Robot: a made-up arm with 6 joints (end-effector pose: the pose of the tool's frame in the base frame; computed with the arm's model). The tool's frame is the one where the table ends. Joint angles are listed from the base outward.
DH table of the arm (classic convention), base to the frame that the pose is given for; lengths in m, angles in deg. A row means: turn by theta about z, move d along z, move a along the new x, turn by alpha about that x. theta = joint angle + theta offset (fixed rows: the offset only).
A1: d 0.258  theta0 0  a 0.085  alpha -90
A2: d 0.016  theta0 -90  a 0.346  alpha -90
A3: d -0.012  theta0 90  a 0.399  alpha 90
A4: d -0.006  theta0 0  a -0.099  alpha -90
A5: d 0.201  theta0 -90  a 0.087  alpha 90
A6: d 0.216  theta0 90  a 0.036  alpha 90
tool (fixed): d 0.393  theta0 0  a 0  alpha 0
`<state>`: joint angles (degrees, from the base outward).
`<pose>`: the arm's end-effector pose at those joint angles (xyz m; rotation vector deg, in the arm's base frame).
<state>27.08 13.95 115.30 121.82 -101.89 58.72</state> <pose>-0.4695 0.0963 0.7641 28.76 -39.38 -2.78</pose>
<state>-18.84 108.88 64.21 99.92 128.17 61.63</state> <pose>0.5473 -0.0936 -0.0191 -123.10 25.78 -59.57</pose>
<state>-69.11 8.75 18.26 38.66 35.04 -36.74</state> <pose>-0.4016 -0.3146 0.9251 41.96 -52.67 -44.48</pose>
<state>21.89 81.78 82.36 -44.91 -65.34 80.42</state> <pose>-0.1275 0.0427 -0.3930 7.89 -155.33 23.73</pose>
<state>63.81 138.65 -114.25 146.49 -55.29 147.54</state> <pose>0.5277 0.5986 -0.0165 13.74 63.14 -67.51</pose>
